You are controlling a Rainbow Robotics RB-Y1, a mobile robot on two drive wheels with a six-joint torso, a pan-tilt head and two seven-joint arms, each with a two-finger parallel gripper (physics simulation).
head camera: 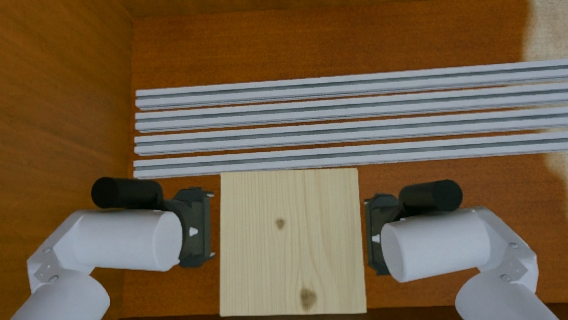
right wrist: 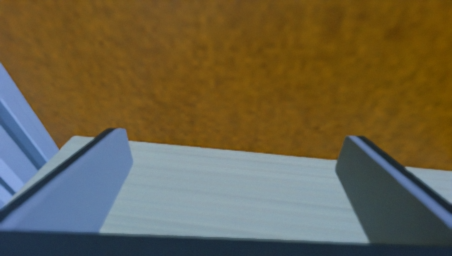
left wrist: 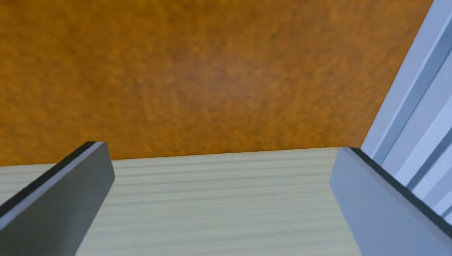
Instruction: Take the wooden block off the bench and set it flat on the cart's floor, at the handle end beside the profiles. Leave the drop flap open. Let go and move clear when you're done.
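Places are measured from the robot's base along level axes (x back, y right, z up), in centimetres.
Pixels of known places: left gripper, fingertip midpoint: [head camera: 209, 224] [left wrist: 222, 162]; right gripper, fingertip midpoint: [head camera: 370, 232] [right wrist: 233, 149].
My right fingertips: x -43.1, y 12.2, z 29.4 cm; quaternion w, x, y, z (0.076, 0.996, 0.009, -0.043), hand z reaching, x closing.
For each thing: its top centre in the pictures, then the offset to it from my right fingertips. "spot": a spot on its surface instead.
- wooden block at its top centre: [head camera: 290, 239] dx +1.2, dy -13.8, dz +5.1 cm
- pale patch at a spot on its surface: [head camera: 550, 30] spot: dx -37.8, dy +36.6, dz -2.4 cm
The wooden block [head camera: 292, 240] [left wrist: 220, 200] [right wrist: 240, 190] lies flat on the cart's floor [head camera: 325, 40] [left wrist: 215, 75] [right wrist: 225, 75], its upper edge in the head view right beside the nearest of the profiles [head camera: 300, 143] [left wrist: 400, 110] [right wrist: 22, 125]. My left gripper [head camera: 212, 225] [left wrist: 222, 162] is open at the block's left side, with a narrow gap to it in the head view. My right gripper [head camera: 366, 234] [right wrist: 233, 149] is open close to the block's right side; whether it touches is hard to tell. The drop flap and the bench cannot be made out.
The cart's wooden side wall [head camera: 60, 100] stands at the left of the head view, near the left arm. Several long profiles run across above the block and out at the right. A pale patch [head camera: 550, 30] shows at the top right.
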